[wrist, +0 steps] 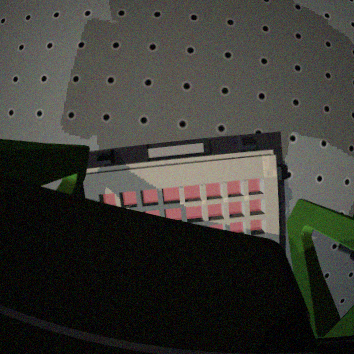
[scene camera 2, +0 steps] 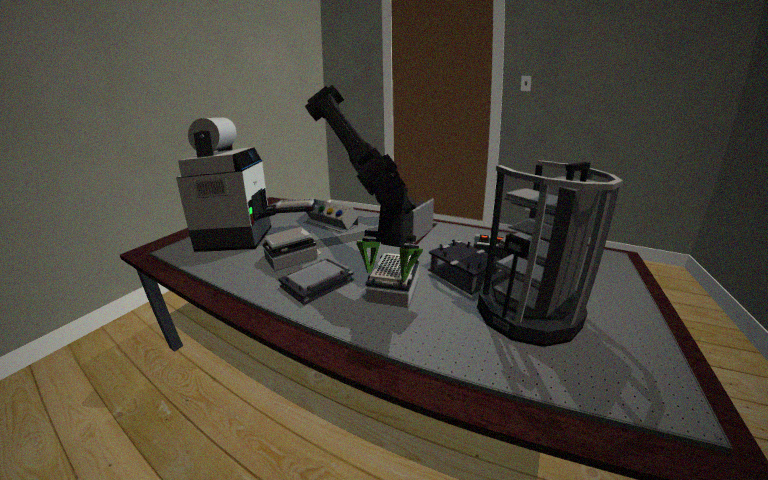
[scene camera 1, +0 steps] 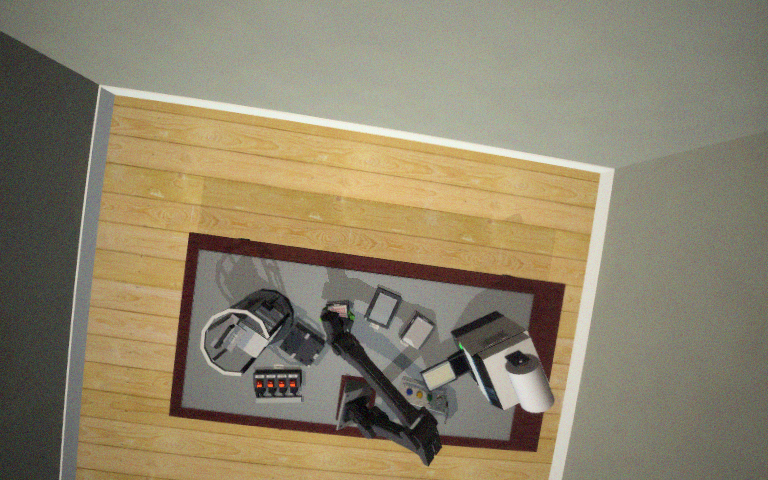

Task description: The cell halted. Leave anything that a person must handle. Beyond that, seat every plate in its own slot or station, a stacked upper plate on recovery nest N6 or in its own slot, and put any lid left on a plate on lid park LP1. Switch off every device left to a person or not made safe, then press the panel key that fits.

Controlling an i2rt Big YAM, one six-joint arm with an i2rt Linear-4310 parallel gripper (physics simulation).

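Places are measured from the arm's base along level axes (x back, y right, z up), in millimetres.
Where they show: gripper, fingertip midpoint: [wrist: 197,187] [scene camera 2: 385,276] [scene camera 1: 338,308]; arm's base at its link origin: [scene camera 2: 409,214] [scene camera 1: 353,407].
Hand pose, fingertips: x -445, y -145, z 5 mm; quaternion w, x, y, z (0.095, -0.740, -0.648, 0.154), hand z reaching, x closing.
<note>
Each offset is from my fingertips to the top centre of the thing. "pt": to the spot under its first point.
A pale plate with red wells @(dz +3, dx +51, dy +6 mm) [scene camera 1: 339,309] [scene camera 2: 389,266] [wrist: 220,167] sits on a raised station @(pt dz -40, dx -18, dy -13 mm) [scene camera 2: 387,296] near the table's far middle. My gripper [scene camera 1: 337,317] [scene camera 2: 387,274] [wrist: 197,187] is open, its green fingers down on either side of this plate; the wrist housing hides much of it in the wrist view. A low dark-framed nest, lid park LP1 @(pt dz -33, dx -25, dy +205 mm) [scene camera 1: 384,308] [scene camera 2: 316,279], lies beside it. A light-topped plate @(dz +16, dx +51, dy +369 mm) [scene camera 1: 417,331] [scene camera 2: 289,239] sits on another raised station. A pale plate @(dz +71, dx +209, dy +485 mm) [scene camera 1: 438,376] lies on the extended tray of the roll-topped device [scene camera 1: 502,370] [scene camera 2: 218,206], which shows a green light.
An open round tower [scene camera 1: 205,353] [scene camera 2: 611,209] holds stacked shelves. A dark low unit @(dz +10, dx +201, dy -132 mm) [scene camera 1: 303,344] [scene camera 2: 459,254] stands next to it. A switch box @(dz -13, dx +426, dy -215 mm) [scene camera 1: 277,384] [scene camera 2: 488,240] shows several red-orange lights. A sloped key panel @(dz +18, dx +366, dy +455 mm) [scene camera 1: 419,395] [scene camera 2: 335,213] stands near the arm base.
</note>
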